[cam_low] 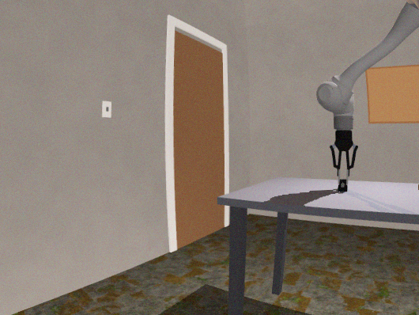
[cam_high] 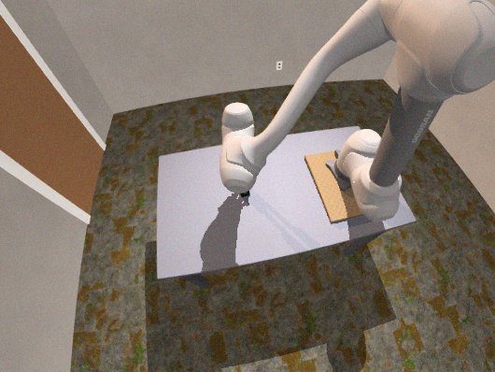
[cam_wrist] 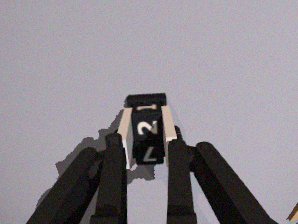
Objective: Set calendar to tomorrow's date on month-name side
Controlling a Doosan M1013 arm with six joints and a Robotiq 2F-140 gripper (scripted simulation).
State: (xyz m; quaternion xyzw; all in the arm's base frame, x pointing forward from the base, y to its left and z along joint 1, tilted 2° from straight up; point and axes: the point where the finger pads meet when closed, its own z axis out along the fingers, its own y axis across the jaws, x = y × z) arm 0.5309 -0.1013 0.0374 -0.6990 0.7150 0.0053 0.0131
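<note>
My hand is 30 mm above the dark cube.
</note>
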